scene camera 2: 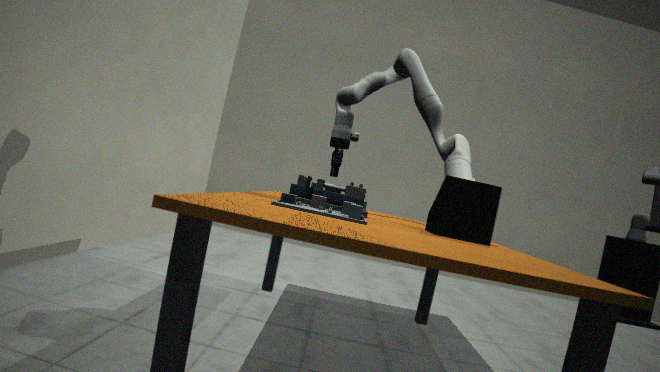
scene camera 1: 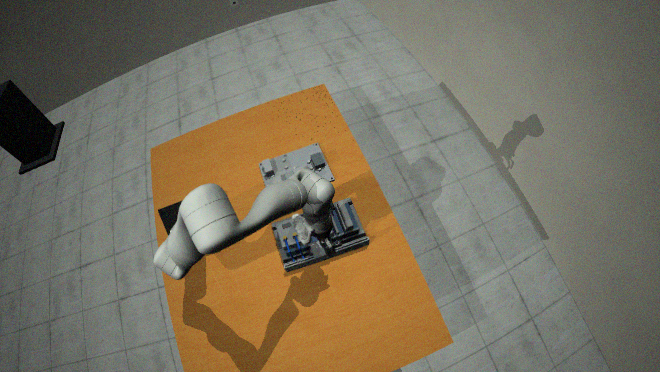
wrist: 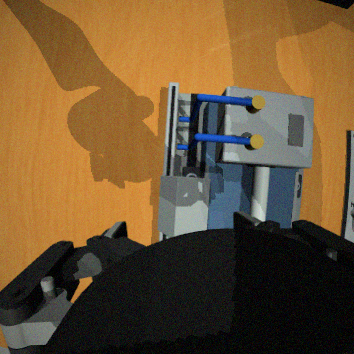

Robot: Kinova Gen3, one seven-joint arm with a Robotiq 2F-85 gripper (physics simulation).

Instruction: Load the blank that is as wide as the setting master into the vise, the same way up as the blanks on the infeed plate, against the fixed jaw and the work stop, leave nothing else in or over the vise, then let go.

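Frame: origin at the arm's base, x ahead, y left, z up, level; millimetres.
Where they show: gripper, fingertip midpoint: (scene camera 2: 333,176) (scene camera 1: 322,242) (wrist: 180,228); arm's base, origin of the base link: (scene camera 2: 461,202).
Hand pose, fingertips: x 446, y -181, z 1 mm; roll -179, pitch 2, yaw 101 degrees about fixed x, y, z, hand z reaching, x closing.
Observation:
Things, the pixels of their top centre, and the offset from my fingertips. "spot": a spot on its surface instead. Level surfaces: height alone.
- vise, surface spot: (scene camera 1: 353,241) spot: 103 mm ahead, 9 mm left, 98 mm down
- blue bed, middle of its top: (wrist: 249,219) (scene camera 1: 317,227) (scene camera 2: 328,191) 1 mm back, 80 mm left, 58 mm down
- large grey block, middle of its top: (wrist: 271,127) (scene camera 1: 288,232) (scene camera 2: 356,187) 96 mm back, 75 mm left, 22 mm down
- smaller grey block, middle of its top: (wrist: 184,209) (scene camera 1: 319,245) 10 mm back, 3 mm left, 28 mm down
- grey infeed plate, middle of its top: (scene camera 2: 321,209) (scene camera 1: 294,171) 20 mm back, 357 mm left, 109 mm down
- vise with a light grey blank, surface spot: (scene camera 1: 269,166) spot: 110 mm back, 386 mm left, 73 mm down
- darker blank, middle of its top: (scene camera 2: 290,194) (scene camera 1: 317,159) 76 mm ahead, 365 mm left, 85 mm down
- orange table, its level: 118 mm down
- infeed plate's edge, surface spot: (wrist: 348,182) spot: 59 mm back, 259 mm left, 111 mm down
My gripper (scene camera 2: 336,172) is open and empty. It hangs a little above the vise (scene camera 1: 353,241) (scene camera 2: 322,199); in the first scene view the wrist hides it. The wrist view shows one end of the vise: a blue bed (wrist: 228,191), a large grey block (wrist: 277,140) with two blue rods (wrist: 225,100) ending in yellow knobs, and a smaller grey block (wrist: 182,207) at the bed's edge. No blank shows in the visible part of the bed. The grey infeed plate (scene camera 1: 300,155) lies behind the vise with a light grey blank (scene camera 1: 269,166) and a darker blank (scene camera 1: 317,159) on it.
Everything stands on an orange table (scene camera 1: 239,139) (scene camera 2: 415,240). The arm's black base (scene camera 2: 463,210) sits at the table's side. The arm's elbow reaches over the table between the base and the vise. The infeed plate's edge (wrist: 348,182) shows at the right of the wrist view.

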